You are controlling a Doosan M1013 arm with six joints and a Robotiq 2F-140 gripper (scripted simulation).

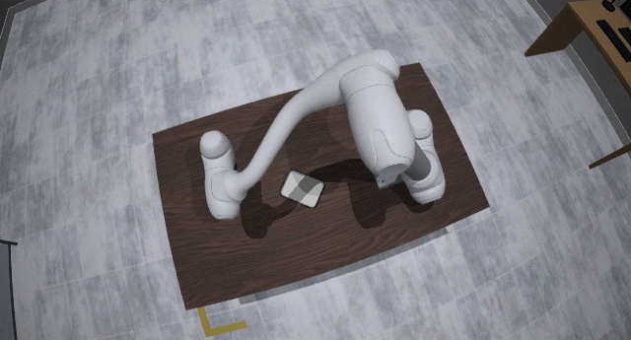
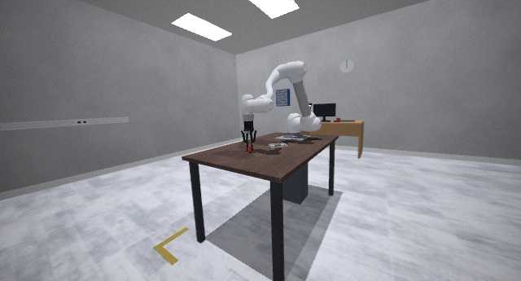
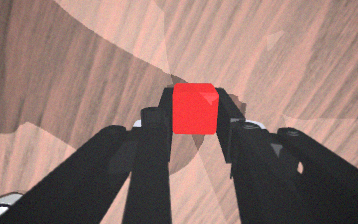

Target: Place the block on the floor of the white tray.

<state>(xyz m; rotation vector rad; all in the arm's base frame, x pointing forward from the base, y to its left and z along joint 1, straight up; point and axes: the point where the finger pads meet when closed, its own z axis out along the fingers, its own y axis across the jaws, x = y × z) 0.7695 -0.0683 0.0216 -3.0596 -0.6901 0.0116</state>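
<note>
The red block lies 2 cm below my hand. From my hand the other things lie so: white tray (26 cm behind, 12 cm to the left, 2 cm below).
</note>
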